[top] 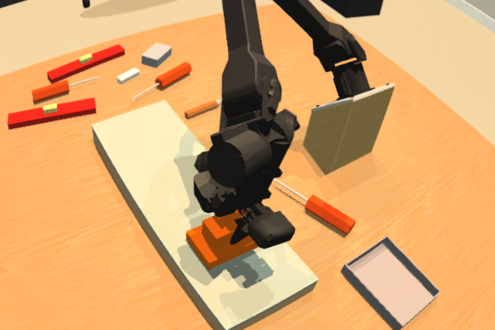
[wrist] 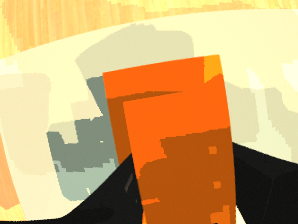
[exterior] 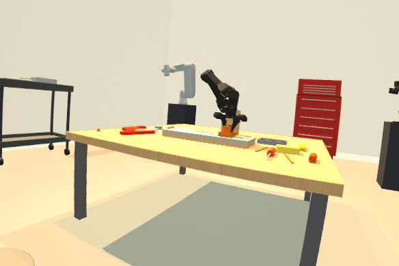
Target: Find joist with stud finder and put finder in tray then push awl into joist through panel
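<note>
Now: gripper tip 40 mm past the indicator window and 30 mm below it. Round my gripper tip: grey tray (230 mm behind, 200 mm to the left, 50 mm below); awl (170 mm behind, 360 mm to the right, 60 mm below); orange stud finder (20 mm behind, 20 mm above).
</note>
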